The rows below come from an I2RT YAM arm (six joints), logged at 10 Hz.
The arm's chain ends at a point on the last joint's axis. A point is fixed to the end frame.
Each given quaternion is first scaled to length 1.
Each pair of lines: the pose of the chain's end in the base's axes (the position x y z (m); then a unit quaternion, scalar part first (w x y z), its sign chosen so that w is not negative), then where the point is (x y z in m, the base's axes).
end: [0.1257 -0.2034 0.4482 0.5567 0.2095 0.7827 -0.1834]
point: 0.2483 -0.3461 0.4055
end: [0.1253 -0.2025 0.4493 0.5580 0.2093 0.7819 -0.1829]
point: 0.2482 -0.3450 0.4070
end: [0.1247 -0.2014 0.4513 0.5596 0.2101 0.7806 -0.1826]
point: 0.2476 -0.3440 0.4095
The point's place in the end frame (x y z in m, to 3 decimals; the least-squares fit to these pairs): -0.013 -0.053 0.185
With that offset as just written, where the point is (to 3 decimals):
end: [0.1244 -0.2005 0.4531 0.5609 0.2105 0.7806 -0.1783]
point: 0.248 -0.342 0.411
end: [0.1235 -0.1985 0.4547 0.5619 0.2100 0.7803 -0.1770]
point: 0.248 -0.340 0.413
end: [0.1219 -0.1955 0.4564 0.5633 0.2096 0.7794 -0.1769]
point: 0.246 -0.337 0.415
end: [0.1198 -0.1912 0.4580 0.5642 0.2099 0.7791 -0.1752]
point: 0.245 -0.332 0.416
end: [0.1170 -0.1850 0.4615 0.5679 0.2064 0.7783 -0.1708]
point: 0.244 -0.325 0.421
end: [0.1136 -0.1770 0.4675 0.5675 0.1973 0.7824 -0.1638]
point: 0.243 -0.313 0.426
